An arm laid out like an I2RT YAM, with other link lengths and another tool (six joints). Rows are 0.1 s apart.
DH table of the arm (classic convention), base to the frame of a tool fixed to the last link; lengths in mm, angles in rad. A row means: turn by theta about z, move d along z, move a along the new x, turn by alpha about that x. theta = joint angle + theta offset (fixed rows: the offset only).
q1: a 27.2  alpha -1.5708  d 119.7  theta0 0
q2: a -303.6  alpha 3.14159  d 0  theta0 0
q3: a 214.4  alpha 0  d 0  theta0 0.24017
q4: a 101.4  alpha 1.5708  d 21  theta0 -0.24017
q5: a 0  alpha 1.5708  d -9.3  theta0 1.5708
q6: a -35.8  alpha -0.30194  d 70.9  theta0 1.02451
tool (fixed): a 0  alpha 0  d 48.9  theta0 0
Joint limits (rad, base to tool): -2.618..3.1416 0..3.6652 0..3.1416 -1.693..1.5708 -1.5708..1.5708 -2.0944..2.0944
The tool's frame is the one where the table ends.
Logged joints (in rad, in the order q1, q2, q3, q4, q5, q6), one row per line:
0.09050 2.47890 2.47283 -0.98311 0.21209 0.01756
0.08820 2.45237 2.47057 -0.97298 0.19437 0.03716
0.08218 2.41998 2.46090 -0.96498 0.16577 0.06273
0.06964 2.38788 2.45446 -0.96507 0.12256 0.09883
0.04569 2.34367 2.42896 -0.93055 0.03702 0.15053
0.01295 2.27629 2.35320 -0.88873 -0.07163 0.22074
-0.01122 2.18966 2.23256 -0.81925 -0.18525 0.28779
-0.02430 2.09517 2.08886 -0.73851 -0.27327 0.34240
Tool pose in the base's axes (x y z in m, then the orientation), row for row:
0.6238 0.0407 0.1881 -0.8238 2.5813 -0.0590
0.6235 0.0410 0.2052 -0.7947 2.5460 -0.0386
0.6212 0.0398 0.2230 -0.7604 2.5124 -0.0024
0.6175 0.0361 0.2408 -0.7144 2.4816 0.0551
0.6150 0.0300 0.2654 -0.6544 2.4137 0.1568
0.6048 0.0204 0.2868 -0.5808 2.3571 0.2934
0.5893 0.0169 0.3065 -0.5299 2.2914 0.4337
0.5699 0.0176 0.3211 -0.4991 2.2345 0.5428
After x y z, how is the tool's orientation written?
As a rotation vector, in radians.
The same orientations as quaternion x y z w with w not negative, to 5 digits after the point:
-0.29692 0.93037 -0.02127 0.21402
-0.28959 0.92778 -0.01407 0.23487
-0.28007 0.92537 -0.00088 0.25546
-0.26586 0.92352 0.02051 0.27569
-0.24807 0.91499 0.05944 0.31259
-0.22327 0.90611 0.11279 0.34117
-0.20617 0.89154 0.16874 0.36630
-0.19584 0.87677 0.21298 0.38415

